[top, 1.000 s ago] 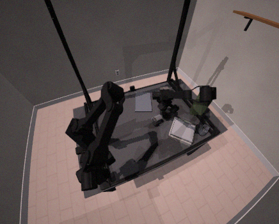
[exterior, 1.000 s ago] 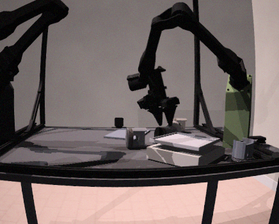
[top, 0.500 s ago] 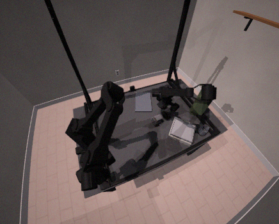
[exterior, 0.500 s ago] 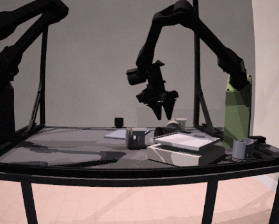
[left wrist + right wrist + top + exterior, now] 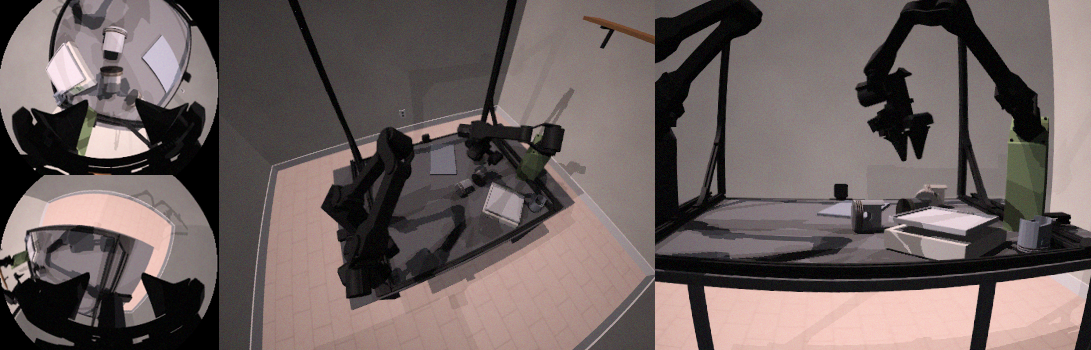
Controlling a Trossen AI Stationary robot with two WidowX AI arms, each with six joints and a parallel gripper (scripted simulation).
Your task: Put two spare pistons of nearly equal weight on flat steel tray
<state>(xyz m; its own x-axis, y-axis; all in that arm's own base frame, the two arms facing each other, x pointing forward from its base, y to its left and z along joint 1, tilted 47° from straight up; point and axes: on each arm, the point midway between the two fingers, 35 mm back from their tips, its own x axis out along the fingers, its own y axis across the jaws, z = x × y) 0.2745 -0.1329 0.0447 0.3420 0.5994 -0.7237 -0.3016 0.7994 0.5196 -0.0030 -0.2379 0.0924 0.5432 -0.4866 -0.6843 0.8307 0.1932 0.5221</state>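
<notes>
Now: the white scale pan 20 cm ahead of my left hand, 14 cm below it and 5 cm to the left of it. From my left hand the other things lie so: flat grey steel tray: 21 cm behind, 19 cm below, 12 cm to the right; then piston: 25 cm behind, 16 cm below, 12 cm to the left.
</notes>
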